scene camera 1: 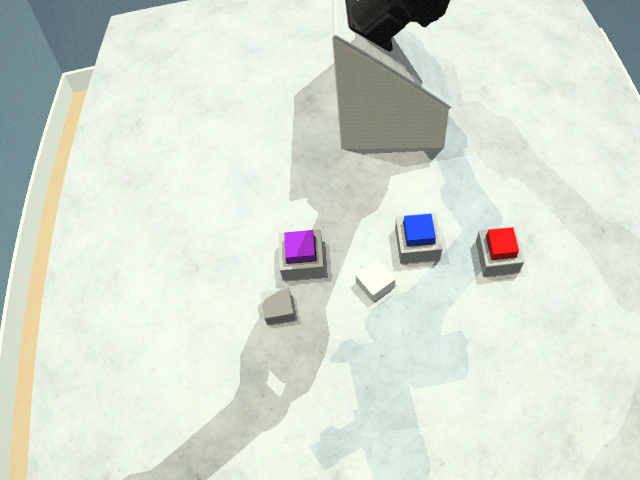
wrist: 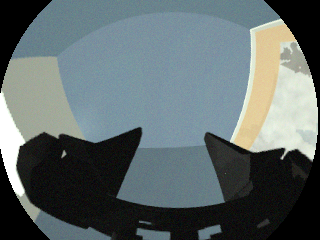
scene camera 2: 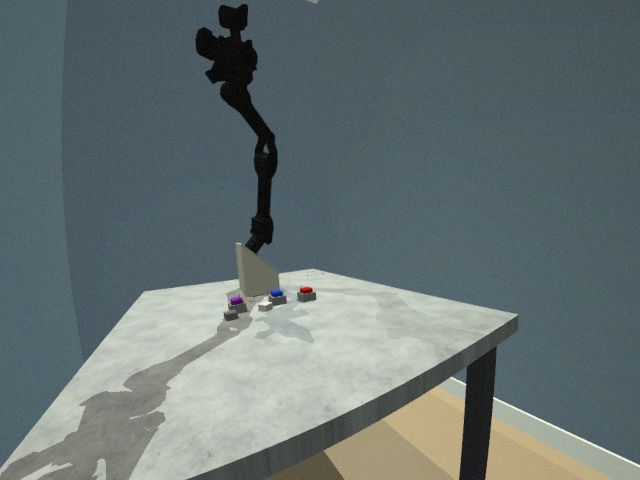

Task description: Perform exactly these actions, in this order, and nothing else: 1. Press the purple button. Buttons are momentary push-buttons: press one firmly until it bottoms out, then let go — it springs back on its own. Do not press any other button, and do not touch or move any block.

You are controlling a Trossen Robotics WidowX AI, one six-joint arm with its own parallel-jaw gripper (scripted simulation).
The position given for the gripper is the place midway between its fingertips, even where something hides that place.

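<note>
There's a blue button (scene camera 1: 419, 229) here, along with a purple button (scene camera 1: 299, 246), a red button (scene camera 1: 502, 243) and a grey block (scene camera 1: 277, 305). As for the wrist view, the grey block is out of frame there. The gripper (scene camera 2: 247, 22) is open and holds nothing, and you can see the gripper (wrist: 174, 133) from the wrist too.
</note>
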